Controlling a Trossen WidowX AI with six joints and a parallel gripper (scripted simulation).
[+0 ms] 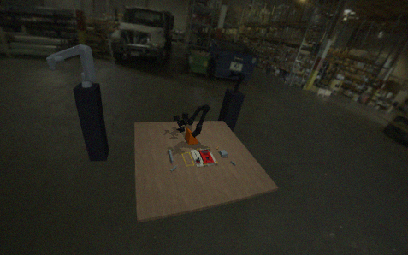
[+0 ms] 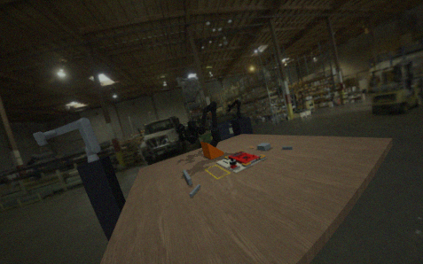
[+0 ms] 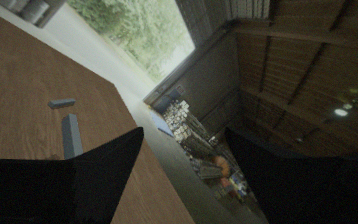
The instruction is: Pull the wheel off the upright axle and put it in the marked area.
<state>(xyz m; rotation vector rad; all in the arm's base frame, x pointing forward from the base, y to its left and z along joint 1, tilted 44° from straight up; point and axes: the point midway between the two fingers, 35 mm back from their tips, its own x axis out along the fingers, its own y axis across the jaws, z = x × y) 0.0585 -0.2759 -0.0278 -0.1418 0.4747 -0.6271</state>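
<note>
Now: gripper tip 290 mm short of the wheel, 220 mm above it and 210 mm to the right of it. Also, from my gripper tip: upright axle 290 mm ahead, 220 mm below, 210 mm to the left.
</note>
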